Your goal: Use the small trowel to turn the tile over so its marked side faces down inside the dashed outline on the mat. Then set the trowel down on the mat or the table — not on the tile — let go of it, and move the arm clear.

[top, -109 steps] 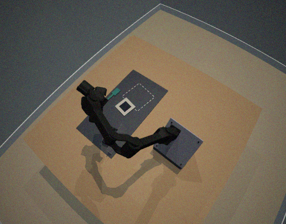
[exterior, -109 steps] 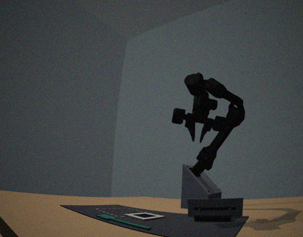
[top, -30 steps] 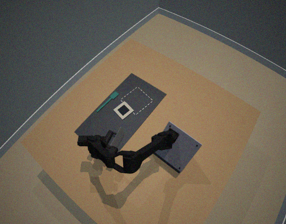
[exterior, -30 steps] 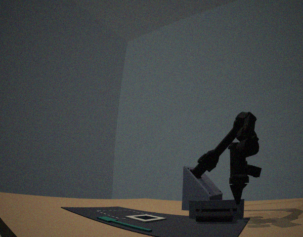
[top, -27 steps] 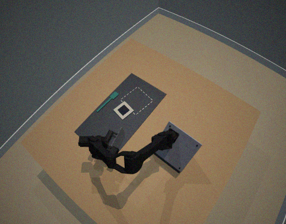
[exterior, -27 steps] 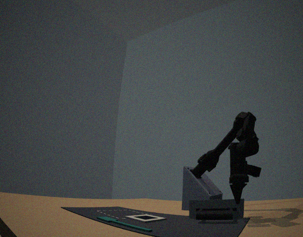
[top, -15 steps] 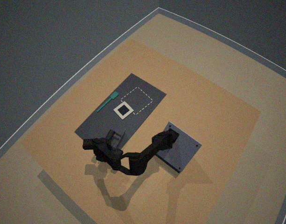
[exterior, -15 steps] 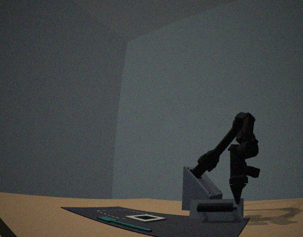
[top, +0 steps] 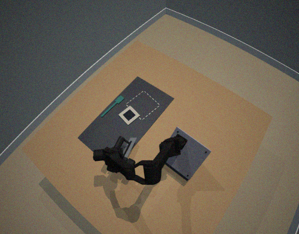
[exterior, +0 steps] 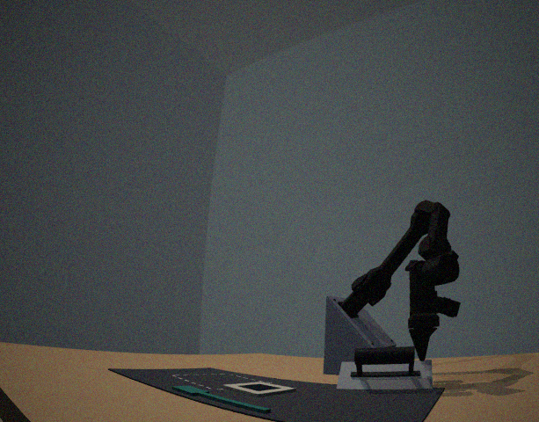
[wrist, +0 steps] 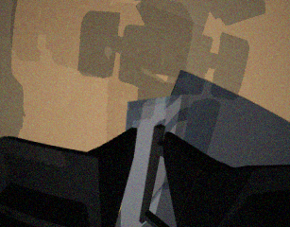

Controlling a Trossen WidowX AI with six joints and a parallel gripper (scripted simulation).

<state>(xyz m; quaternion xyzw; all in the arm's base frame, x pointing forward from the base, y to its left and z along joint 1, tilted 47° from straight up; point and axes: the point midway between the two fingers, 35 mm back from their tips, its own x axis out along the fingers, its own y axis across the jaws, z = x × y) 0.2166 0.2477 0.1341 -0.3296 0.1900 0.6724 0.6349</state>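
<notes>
The float tool lies 4 cm ahead of my gripper tip, 5 cm to the right of it and 1 cm below it. Round my gripper tip: tile: 19 cm ahead, 29 cm to the right, 5 cm below; dark mat: 19 cm ahead, 27 cm to the right, 8 cm below.
</notes>
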